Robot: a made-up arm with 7 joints. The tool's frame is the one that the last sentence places.
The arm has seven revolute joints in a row. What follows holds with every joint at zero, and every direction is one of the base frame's.
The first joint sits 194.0 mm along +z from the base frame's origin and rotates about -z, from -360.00 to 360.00 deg.
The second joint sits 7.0 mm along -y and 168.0 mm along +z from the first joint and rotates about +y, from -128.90 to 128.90 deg.
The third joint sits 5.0 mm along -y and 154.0 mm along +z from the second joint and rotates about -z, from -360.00 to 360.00 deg.
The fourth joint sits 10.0 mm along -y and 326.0 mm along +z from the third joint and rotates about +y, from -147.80 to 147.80 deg.
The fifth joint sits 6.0 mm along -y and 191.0 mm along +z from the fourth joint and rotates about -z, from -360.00 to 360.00 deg.
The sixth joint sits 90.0 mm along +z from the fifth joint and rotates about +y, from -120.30 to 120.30 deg.
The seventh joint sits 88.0 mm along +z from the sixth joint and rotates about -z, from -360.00 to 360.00 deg.
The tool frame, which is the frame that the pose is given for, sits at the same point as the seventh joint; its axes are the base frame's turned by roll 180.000, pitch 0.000 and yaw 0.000 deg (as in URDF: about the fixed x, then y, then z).
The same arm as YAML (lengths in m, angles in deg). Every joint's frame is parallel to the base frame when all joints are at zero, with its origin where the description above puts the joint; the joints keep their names.
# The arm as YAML. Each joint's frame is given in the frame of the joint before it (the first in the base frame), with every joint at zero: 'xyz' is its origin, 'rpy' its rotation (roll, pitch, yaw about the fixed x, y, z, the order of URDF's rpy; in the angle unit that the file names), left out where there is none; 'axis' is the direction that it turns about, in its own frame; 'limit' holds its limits. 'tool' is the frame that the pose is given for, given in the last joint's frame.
units:
  length: m
  angle: deg
joints:
  - name: joint 1
    type: revolute
    origin:
      xyz: [0.0, 0.0, 0.194]
    axis: [0.0, 0.0, -1.0]
    limit:
      lower: -360.0
      upper: 360.0
  - name: joint 2
    type: revolute
    origin:
      xyz: [0.0, -0.007, 0.168]
    axis: [0.0, 1.0, 0.0]
    limit:
      lower: -128.9
      upper: 128.9
  - name: joint 3
    type: revolute
    origin:
      xyz: [0.0, -0.005, 0.154]
    axis: [0.0, 0.0, -1.0]
    limit:
      lower: -360.0
      upper: 360.0
  - name: joint 4
    type: revolute
    origin:
      xyz: [0.0, -0.01, 0.326]
    axis: [0.0, 1.0, 0.0]
    limit:
      lower: -147.8
      upper: 147.8
  - name: joint 5
    type: revolute
    origin:
      xyz: [0.0, -0.006, 0.191]
    axis: [0.0, 0.0, -1.0]
    limit:
      lower: -360.0
      upper: 360.0
  - name: joint 6
    type: revolute
    origin:
      xyz: [0.0, 0.0, 0.09]
    axis: [0.0, 1.0, 0.0]
    limit:
      lower: -120.3
      upper: 120.3
  - name: joint 7
    type: revolute
    origin:
      xyz: [0.0, 0.0, 0.088]
    axis: [0.0, 0.0, -1.0]
    limit:
      lower: -360.0
      upper: 360.0
tool:
  origin:
    xyz: [0.0, 0.0, 0.0]
    rpy: [180.0, 0.0, 0.0]

